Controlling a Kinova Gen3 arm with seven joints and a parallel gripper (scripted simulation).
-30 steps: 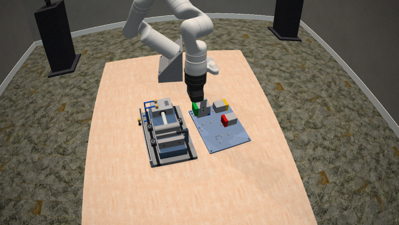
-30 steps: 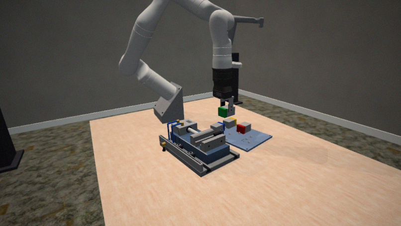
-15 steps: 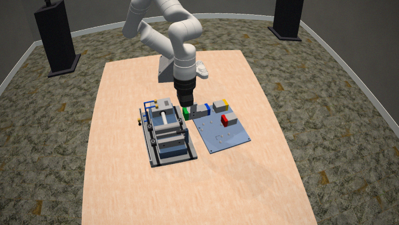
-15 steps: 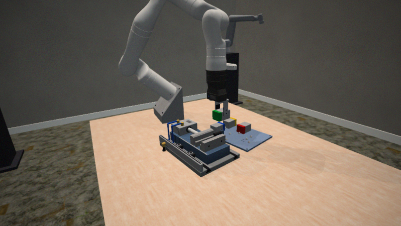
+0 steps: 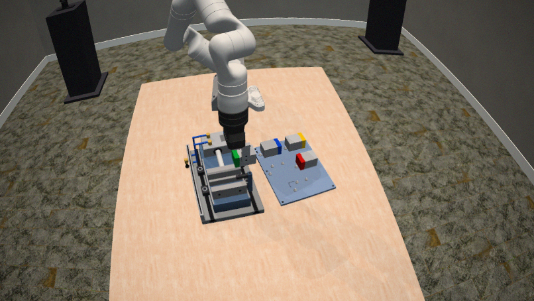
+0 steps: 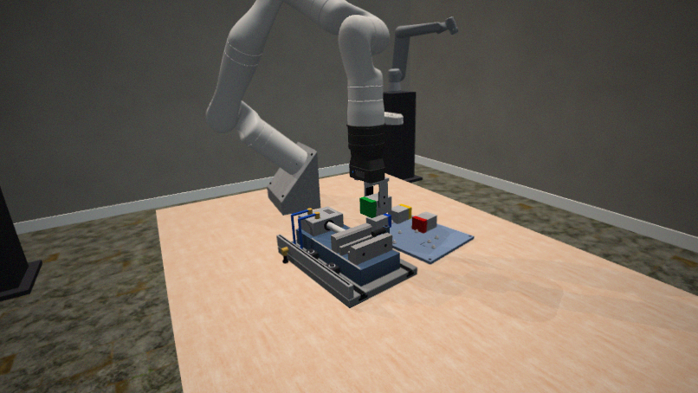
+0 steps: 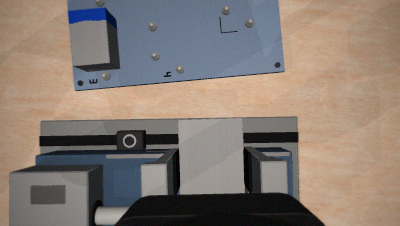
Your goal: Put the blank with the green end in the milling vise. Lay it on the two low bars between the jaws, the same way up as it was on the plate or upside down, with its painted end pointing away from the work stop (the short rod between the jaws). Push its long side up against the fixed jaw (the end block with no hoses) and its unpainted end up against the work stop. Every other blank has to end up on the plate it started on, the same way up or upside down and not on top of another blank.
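My gripper is now 6 cm short of the fixed jaw, 5 cm to the left of it and 9 cm above it. Also, from my hand: vise ram (6 cm behind, 7 cm to the right, 9 cm below); then black work stop rod (2 cm ahead, 1 cm to the right, 8 cm below); then green-ended blank (2 cm below).
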